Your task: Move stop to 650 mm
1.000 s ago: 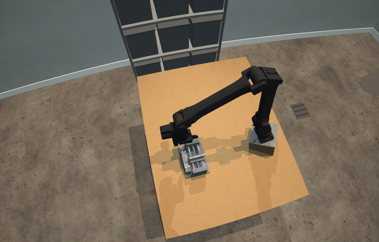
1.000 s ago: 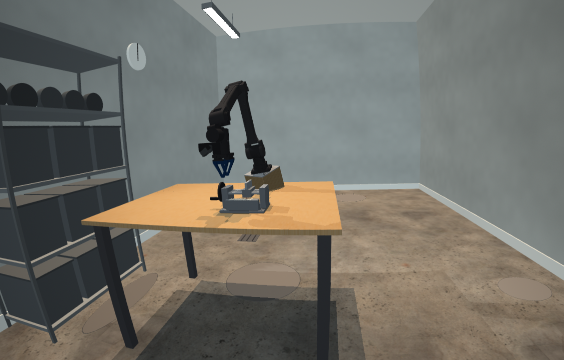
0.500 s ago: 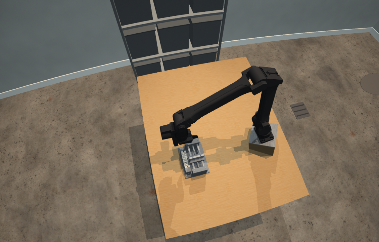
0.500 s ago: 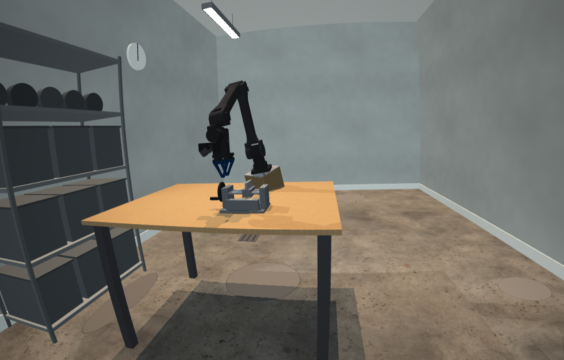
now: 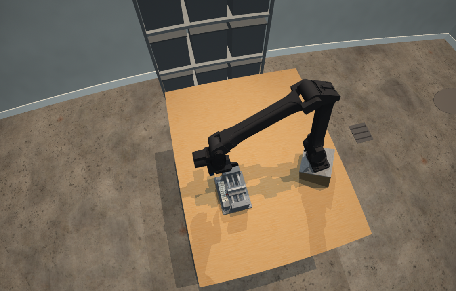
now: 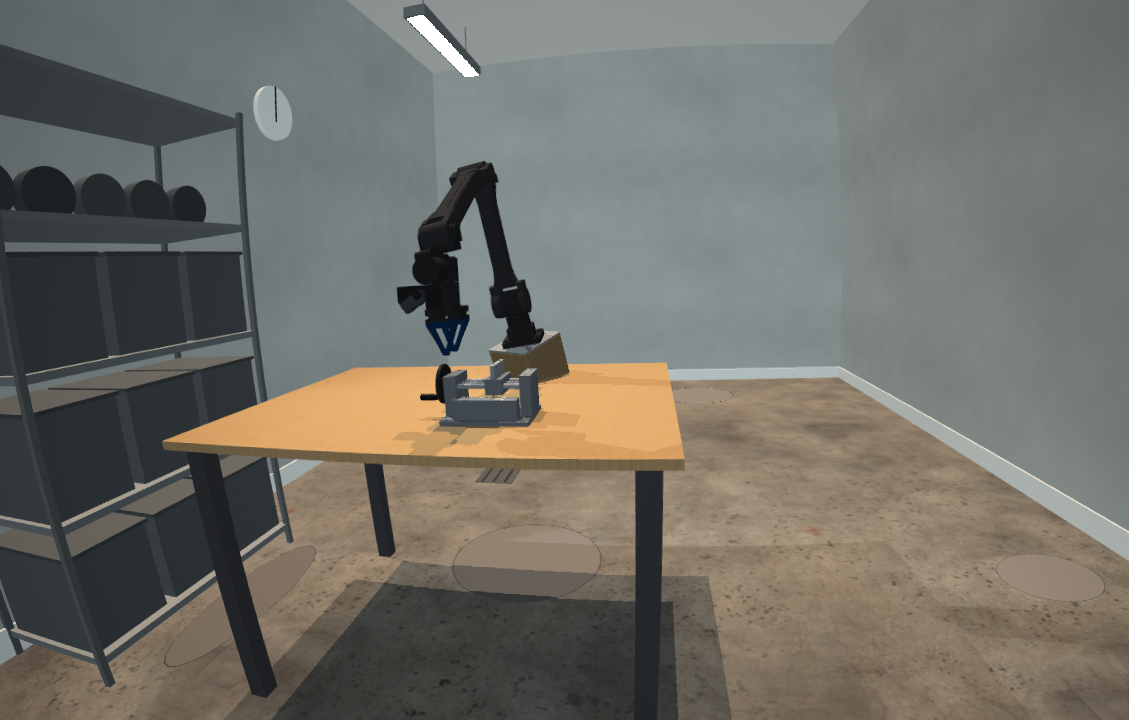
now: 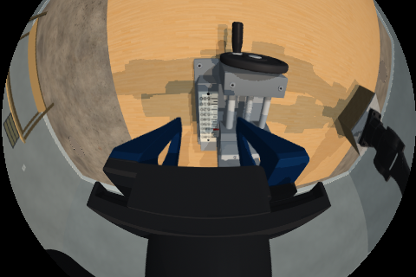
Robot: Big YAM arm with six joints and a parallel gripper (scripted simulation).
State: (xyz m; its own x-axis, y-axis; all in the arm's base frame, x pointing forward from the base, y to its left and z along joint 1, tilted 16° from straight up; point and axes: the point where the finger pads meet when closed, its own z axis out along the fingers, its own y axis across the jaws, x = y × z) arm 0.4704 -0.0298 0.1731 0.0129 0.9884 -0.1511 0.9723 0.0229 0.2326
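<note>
Right now the handwheel handle is 40 mm behind my hand, 70 mm to the right of it and 120 mm below it. From my hand the other things lie so: black handwheel (50 mm behind, 60 mm to the right, 110 mm below); grey stop fixture (50 mm behind, 90 mm to the left, 70 mm below).
</note>
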